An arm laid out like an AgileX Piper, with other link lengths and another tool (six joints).
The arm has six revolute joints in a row. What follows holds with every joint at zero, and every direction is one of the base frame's.
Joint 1 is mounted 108.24 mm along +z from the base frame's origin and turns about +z.
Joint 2 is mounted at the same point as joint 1 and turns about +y.
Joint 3 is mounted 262.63 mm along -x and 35.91 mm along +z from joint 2 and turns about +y.
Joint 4 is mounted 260.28 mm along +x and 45.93 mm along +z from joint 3 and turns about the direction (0.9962, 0, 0.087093).
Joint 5 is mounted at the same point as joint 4 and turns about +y.
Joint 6 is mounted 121.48 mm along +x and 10.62 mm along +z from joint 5 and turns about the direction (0.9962, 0, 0.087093).
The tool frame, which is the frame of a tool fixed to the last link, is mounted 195.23 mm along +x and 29 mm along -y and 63.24 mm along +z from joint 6; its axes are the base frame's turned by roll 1.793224, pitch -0.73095 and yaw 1.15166 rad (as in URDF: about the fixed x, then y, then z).
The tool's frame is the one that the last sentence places.
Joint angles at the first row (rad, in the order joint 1, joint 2, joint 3, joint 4, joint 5, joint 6):
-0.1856, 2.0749, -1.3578, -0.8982, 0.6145, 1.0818
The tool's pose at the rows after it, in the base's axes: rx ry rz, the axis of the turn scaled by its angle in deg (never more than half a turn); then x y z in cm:
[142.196, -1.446, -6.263, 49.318, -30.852, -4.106]
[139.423, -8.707, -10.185, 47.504, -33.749, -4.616]
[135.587, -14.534, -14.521, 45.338, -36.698, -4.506]
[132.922, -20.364, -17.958, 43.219, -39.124, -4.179]
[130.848, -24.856, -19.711, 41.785, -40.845, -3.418]
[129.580, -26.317, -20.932, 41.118, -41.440, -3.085]
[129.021, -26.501, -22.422, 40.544, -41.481, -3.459]
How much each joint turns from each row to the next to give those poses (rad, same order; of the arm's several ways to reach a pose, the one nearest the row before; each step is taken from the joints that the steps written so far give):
-0.0148, 0.0827, -0.0766, -0.0383, 0.0833, 0.1001
-0.0189, 0.0737, -0.0704, -0.0430, 0.0865, 0.0774
-0.0254, 0.0638, -0.0673, -0.0381, 0.0911, 0.0417
-0.0305, 0.0488, -0.0686, -0.0047, 0.0774, 0.0157
-0.0236, 0.0288, -0.0558, -0.0025, 0.0559, 0.0086
-0.0060, 0.0152, -0.0242, -0.0048, 0.0308, 0.0009
0.0000, 0.0120, -0.0022, -0.0011, 0.0158, 0.0009

